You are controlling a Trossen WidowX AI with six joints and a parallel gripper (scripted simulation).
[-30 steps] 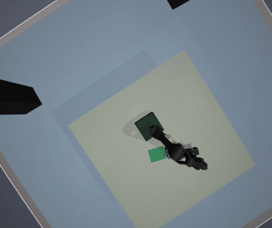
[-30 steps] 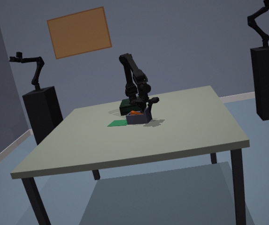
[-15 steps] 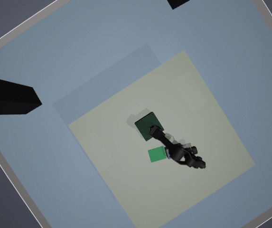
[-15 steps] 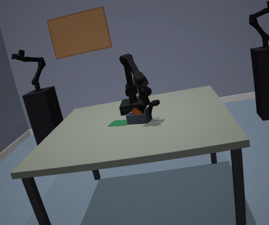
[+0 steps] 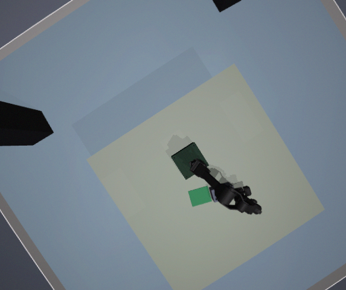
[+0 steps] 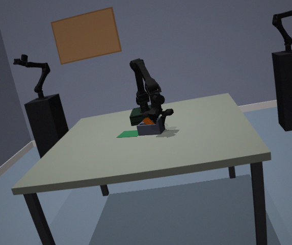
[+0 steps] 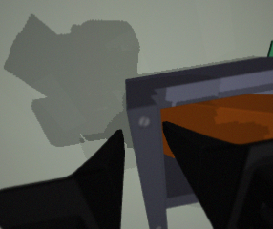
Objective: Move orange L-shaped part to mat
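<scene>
Now: the orange L-shaped part 40 mm to the right of my gripper tip, 20 mm behind it and 10 mm above it. Round my gripper tip: green mat (210 mm to the right, 60 mm behind, 50 mm below).
</scene>
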